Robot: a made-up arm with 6 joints.
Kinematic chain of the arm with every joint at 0, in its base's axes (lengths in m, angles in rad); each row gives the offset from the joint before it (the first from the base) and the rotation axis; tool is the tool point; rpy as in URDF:
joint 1: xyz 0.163 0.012 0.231 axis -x
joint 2: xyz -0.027 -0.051 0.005 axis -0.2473 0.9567 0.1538
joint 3: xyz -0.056 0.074 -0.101 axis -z
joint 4: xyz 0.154 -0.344 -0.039 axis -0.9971 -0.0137 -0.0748
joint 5: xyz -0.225 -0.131 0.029 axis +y
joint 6: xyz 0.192 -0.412 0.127 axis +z
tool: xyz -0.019 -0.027 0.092 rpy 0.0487 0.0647 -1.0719
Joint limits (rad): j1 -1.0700..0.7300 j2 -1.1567..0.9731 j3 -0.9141..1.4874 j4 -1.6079..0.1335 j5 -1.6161..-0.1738 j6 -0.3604..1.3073
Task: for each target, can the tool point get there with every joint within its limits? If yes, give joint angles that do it. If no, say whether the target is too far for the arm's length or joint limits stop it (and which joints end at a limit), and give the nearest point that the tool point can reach.
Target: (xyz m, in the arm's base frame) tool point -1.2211 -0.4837 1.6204
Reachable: no: too far | nearest point -0.6345 -0.2516 0.9698 | short by 0.906 m
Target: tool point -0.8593 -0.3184 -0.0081
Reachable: yes | joints 0.1463 0.3571 1.0590 -1.2800 -1.3864 1.0274
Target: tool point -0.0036 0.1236 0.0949
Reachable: no: joint limits stop it (at a limit: joint 1, joint 2, joint 4, joint 6) | nearest point -0.3518 0.3911 -0.4228 | short by 0.679 m
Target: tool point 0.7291 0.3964 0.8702
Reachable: no: joint limits stop it (at a limit: joint 1, joint 3, joint 4, joint 5, joint 6) | nearest point 0.6487 -0.0766 0.9033 | short by 0.481 m
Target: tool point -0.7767 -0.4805 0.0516
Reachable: yes | joints 0.4996 0.3287 1.1645 -1.4605 -0.7795 1.0007
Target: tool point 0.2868 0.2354 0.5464
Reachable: no: joint limits stop it (at a limit: joint 1, joint 3, joint 4, joint 5, joint 6) | nearest point 0.5101 -0.0599 0.9948 | short by 0.581 m
